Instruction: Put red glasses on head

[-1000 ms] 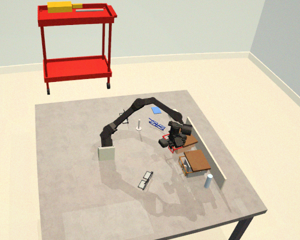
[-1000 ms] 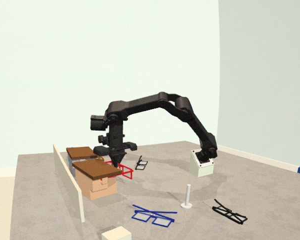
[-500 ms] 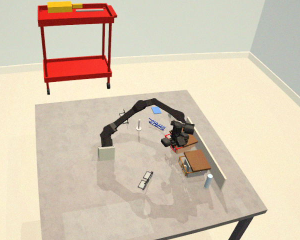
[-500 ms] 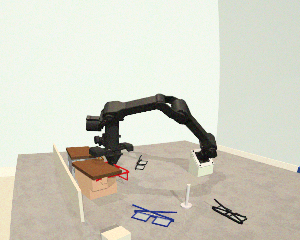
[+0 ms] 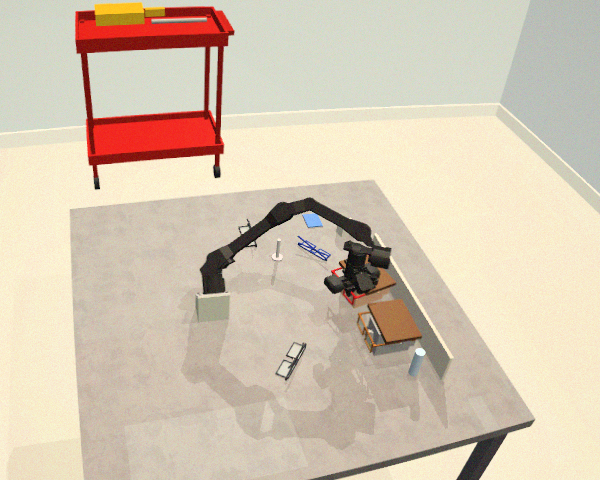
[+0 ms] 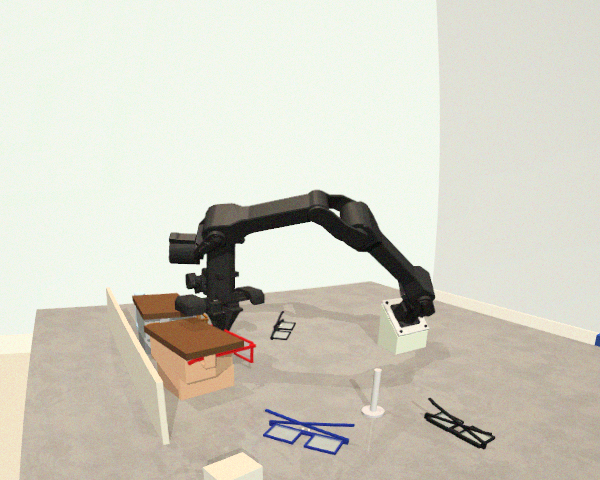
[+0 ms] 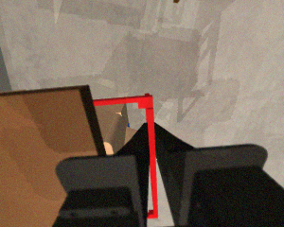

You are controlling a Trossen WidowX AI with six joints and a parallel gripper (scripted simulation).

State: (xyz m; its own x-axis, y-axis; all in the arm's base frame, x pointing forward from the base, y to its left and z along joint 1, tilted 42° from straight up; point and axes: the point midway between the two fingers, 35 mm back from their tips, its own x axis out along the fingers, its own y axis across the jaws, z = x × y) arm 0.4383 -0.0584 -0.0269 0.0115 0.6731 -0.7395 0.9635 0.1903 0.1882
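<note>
The skin-coloured display head is 6 cm ahead of my gripper tip, 5 cm to the left of it and 1 cm below it. Also, from my gripper tip: pale blue cylinder 30 cm to the right, 13 cm ahead, 1 cm below; cream board 20 cm ahead, 5 cm to the right, 1 cm below; white post 29 cm to the left, 17 cm behind, 4 cm below.
</note>
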